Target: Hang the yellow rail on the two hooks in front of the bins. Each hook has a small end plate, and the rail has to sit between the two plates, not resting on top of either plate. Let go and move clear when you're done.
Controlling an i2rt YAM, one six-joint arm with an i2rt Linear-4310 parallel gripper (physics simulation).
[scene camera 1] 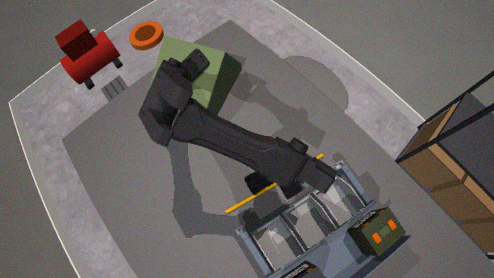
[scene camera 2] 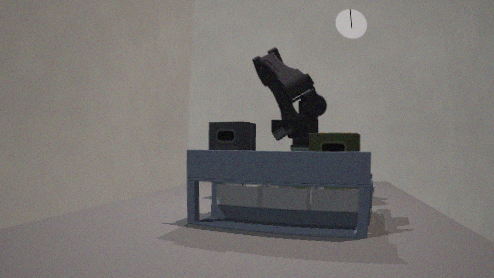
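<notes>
The yellow rail (scene camera 1: 250, 199) lies on the table in front of the bin rack; the arm covers its middle and both ends show in scene camera 1. My gripper (scene camera 1: 294, 182) is open and points down over the rail's covered part; its fingers are hidden under the wrist, and the height above the rail cannot be told. The two hooks are small grey parts at the rack's front corners, a left hook (scene camera 1: 241, 230) and a right hook (scene camera 1: 340, 165); their end plates are too small to make out. The rail and the hooks do not show in scene camera 2.
The blue-grey rack (scene camera 1: 324, 249) (scene camera 2: 278, 166) holds clear bins (scene camera 1: 311, 220). An olive box (scene camera 1: 379, 231) (scene camera 2: 334, 141) and a dark box (scene camera 2: 232, 136) stand on top. A green block (scene camera 1: 227, 75) is by the arm's base. A shelf unit (scene camera 1: 422, 153) stands at the right.
</notes>
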